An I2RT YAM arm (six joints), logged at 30 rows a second.
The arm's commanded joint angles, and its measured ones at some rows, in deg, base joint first. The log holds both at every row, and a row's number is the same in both.
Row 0, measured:
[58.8, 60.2, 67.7, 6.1, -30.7, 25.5]
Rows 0 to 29, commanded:
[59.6, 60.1, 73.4, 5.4, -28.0, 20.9]
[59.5, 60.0, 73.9, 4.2, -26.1, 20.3]
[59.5, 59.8, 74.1, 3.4, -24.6, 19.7]
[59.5, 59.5, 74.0, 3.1, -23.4, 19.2]
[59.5, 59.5, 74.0, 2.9, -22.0, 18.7]
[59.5, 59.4, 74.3, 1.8, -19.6, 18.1]
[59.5, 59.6, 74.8, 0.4, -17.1, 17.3]
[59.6, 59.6, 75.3, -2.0, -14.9, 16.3]
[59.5, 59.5, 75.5, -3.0, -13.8, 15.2]
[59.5, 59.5, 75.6, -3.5, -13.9, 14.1]
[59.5, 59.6, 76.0, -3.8, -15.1, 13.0]
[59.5, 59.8, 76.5, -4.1, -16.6, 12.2]
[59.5, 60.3, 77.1, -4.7, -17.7, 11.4]
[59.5, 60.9, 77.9, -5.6, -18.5, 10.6]
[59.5, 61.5, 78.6, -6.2, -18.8, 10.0]
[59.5, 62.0, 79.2, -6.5, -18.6, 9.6]
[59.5, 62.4, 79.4, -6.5, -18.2, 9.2]
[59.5, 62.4, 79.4, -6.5, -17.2, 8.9]
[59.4, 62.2, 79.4, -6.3, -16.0, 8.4]
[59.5, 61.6, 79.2, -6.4, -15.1, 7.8]
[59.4, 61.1, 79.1, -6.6, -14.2, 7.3]
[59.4, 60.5, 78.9, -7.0, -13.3, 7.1]
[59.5, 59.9, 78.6, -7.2, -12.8, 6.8]
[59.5, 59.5, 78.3, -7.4, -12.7, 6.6]
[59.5, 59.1, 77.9, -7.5, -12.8, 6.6]
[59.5, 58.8, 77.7, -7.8, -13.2, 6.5]
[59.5, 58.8, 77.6, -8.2, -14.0, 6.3]
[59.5, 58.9, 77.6, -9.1, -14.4, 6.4]
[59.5, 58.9, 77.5, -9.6, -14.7, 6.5]
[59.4, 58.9, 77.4, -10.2, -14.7, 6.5]
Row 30, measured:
[58.9, 60.6, 76.8, -9.9, -14.0, 7.9]
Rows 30 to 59, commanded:
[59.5, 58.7, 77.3, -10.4, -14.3, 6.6]
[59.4, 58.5, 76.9, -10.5, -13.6, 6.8]
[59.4, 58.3, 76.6, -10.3, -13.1, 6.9]
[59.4, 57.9, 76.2, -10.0, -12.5, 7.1]
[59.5, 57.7, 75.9, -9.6, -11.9, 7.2]
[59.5, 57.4, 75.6, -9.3, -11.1, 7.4]
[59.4, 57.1, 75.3, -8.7, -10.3, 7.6]
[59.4, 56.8, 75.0, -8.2, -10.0, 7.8]
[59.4, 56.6, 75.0, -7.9, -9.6, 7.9]
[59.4, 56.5, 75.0, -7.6, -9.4, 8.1]
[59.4, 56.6, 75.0, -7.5, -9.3, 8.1]
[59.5, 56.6, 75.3, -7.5, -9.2, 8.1]
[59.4, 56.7, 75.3, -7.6, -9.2, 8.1]
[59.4, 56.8, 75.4, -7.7, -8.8, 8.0]
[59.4, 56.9, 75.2, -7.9, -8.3, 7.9]
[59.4, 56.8, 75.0, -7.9, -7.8, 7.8]
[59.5, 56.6, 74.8, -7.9, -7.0, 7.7]
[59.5, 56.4, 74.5, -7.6, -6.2, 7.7]
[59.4, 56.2, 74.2, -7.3, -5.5, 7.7]
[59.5, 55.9, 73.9, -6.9, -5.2, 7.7]
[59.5, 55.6, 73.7, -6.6, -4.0, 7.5]
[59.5, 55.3, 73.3, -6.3, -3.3, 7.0]
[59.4, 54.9, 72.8, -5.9, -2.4, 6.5]
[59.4, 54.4, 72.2, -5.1, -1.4, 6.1]
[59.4, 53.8, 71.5, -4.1, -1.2, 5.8]
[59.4, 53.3, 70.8, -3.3, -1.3, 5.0]
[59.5, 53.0, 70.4, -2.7, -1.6, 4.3]
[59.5, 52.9, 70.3, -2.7, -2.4, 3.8]
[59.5, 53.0, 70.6, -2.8, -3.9, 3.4]
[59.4, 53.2, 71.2, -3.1, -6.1, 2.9]
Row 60, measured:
[58.9, 54.8, 70.1, -7.2, -3.3, 5.8]
